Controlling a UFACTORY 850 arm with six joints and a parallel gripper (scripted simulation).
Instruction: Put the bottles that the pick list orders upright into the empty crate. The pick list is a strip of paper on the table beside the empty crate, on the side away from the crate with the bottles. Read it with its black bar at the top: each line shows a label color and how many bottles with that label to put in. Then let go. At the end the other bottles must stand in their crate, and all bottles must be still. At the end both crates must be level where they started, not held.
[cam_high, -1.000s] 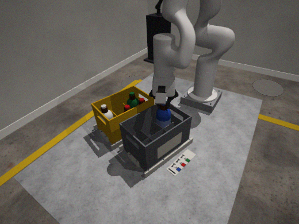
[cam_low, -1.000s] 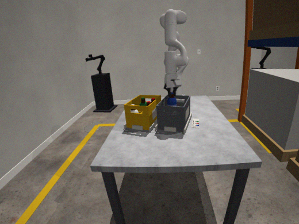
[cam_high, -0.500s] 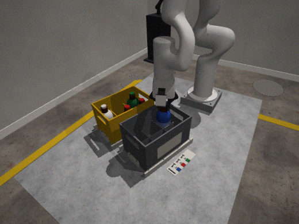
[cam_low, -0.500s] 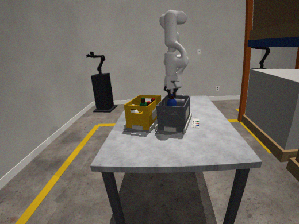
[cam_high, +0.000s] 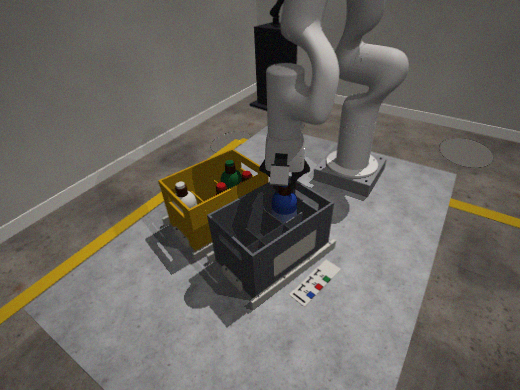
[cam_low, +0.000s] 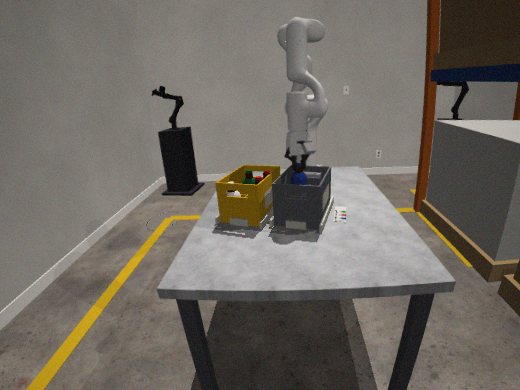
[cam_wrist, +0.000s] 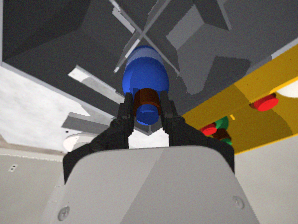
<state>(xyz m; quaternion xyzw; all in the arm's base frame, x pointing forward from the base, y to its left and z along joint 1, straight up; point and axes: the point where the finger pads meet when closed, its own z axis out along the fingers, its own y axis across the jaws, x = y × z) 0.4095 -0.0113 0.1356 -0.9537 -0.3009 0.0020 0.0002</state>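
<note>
The blue-label bottle is 7 cm below my hand. Round my hand: grey crate (9 cm ahead, 3 cm to the left, 10 cm below); red bottle (9 cm ahead, 17 cm to the right, 10 cm below); yellow crate (8 cm ahead, 21 cm to the right, 10 cm below).
</note>
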